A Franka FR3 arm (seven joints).
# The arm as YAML. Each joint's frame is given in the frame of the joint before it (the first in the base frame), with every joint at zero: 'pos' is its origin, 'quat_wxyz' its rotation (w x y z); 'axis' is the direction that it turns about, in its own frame. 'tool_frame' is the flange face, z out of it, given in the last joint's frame.
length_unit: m
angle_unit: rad
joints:
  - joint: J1
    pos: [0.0, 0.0, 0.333]
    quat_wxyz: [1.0, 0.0, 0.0, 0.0]
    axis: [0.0, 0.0, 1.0]
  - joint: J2
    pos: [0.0, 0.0, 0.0]
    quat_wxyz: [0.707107, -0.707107, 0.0, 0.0]
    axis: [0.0, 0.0, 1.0]
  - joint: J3
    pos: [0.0, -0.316, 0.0]
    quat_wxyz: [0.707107, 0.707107, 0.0, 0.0]
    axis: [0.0, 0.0, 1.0]
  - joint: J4
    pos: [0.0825, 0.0, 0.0]
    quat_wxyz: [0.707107, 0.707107, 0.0, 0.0]
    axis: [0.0, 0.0, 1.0]
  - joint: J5
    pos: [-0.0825, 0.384, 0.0]
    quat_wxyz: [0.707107, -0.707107, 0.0, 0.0]
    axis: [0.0, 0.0, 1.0]
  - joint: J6
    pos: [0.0, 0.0, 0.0]
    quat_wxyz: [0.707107, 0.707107, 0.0, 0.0]
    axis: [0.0, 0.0, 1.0]
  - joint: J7
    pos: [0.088, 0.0, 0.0]
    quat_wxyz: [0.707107, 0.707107, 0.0, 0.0]
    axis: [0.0, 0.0, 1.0]
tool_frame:
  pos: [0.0, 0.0, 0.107]
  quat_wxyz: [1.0, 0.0, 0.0, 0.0]
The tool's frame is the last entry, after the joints.
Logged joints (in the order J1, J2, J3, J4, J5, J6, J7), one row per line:
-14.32, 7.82, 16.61, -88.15, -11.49, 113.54, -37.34
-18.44, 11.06, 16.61, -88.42, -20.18, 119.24, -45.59
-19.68, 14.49, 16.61, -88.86, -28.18, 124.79, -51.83
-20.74, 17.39, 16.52, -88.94, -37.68, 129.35, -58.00
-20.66, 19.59, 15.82, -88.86, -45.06, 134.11, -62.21
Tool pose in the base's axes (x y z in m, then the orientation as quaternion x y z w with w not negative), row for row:
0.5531, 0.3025, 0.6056, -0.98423, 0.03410, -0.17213, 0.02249
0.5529, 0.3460, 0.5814, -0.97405, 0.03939, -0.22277, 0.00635
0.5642, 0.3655, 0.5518, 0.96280, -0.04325, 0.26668, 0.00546
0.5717, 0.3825, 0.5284, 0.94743, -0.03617, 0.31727, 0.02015
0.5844, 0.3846, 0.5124, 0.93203, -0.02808, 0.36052, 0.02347
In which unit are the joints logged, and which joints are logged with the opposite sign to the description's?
The joints are logged in degrees. Opposite sign: J1, J7.
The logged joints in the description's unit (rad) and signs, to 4 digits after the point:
0.2499, 0.1365, 0.2899, -1.5385, -0.2005, 1.9816, 0.6517
0.3218, 0.1930, 0.2899, -1.5432, -0.3522, 2.0811, 0.7957
0.3435, 0.2529, 0.2899, -1.5509, -0.4918, 2.1780, 0.9046
0.3620, 0.3035, 0.2883, -1.5523, -0.6576, 2.2576, 1.0123
0.3606, 0.3419, 0.2761, -1.5509, -0.7864, 2.3407, 1.0858

